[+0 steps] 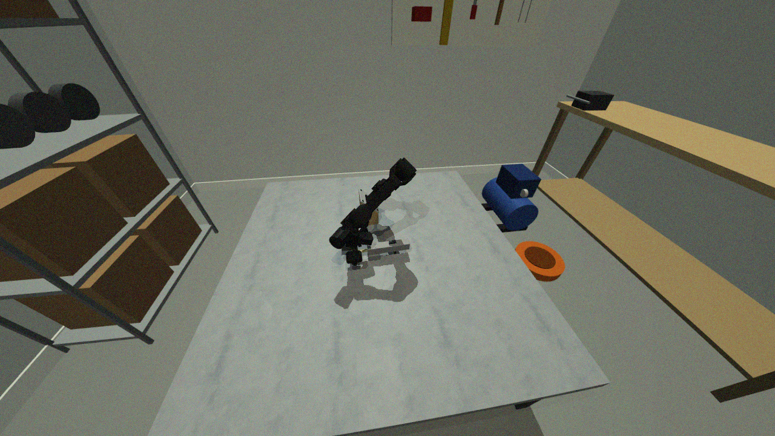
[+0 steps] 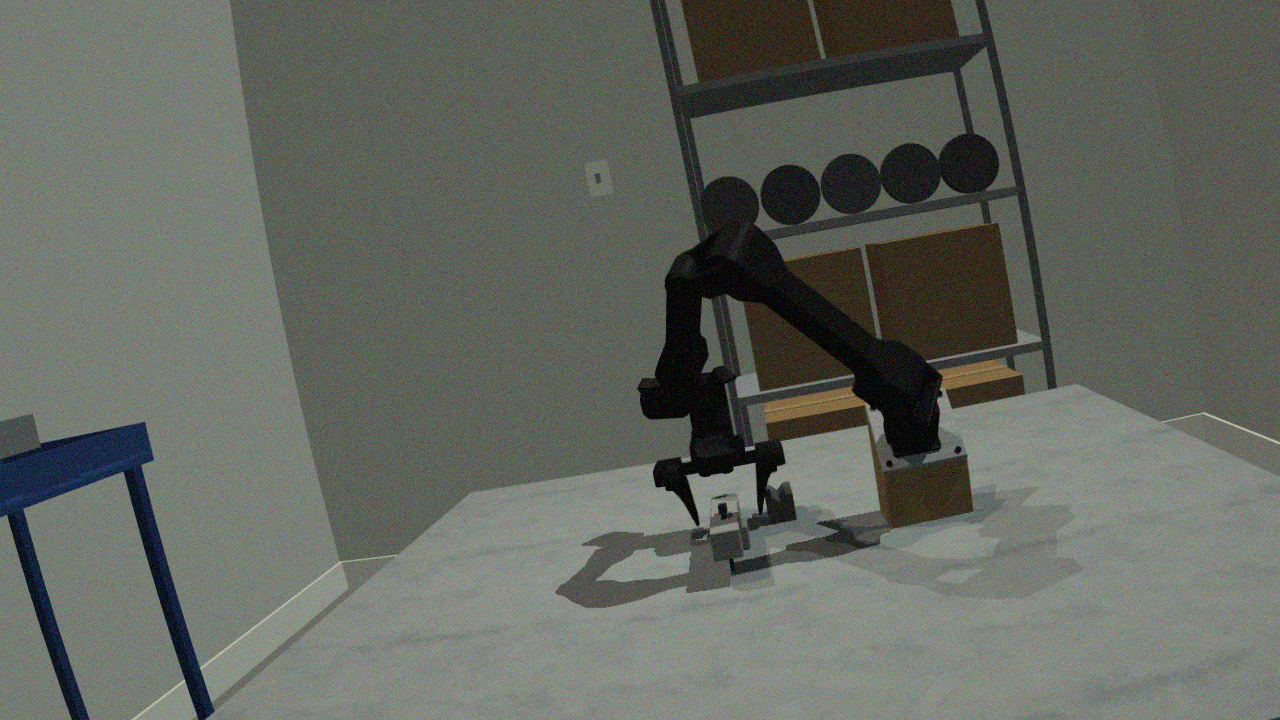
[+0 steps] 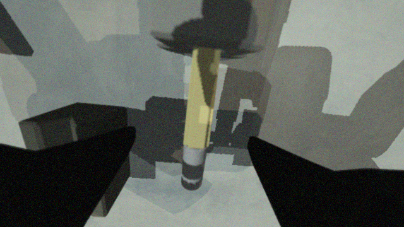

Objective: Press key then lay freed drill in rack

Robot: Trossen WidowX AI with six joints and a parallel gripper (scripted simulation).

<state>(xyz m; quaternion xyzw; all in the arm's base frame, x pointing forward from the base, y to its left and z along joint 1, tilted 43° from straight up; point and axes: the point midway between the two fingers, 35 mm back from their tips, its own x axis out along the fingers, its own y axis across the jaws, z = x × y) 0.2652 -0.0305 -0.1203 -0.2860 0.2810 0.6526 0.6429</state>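
The drill lies 50 mm to the left of my gripper tip and 30 mm above it. Round my gripper tip: rack 80 mm behind, 20 mm to the right, 10 mm above; then black key 170 mm to the left, 40 mm above; then grey fixture block 150 mm to the left, 30 mm above.
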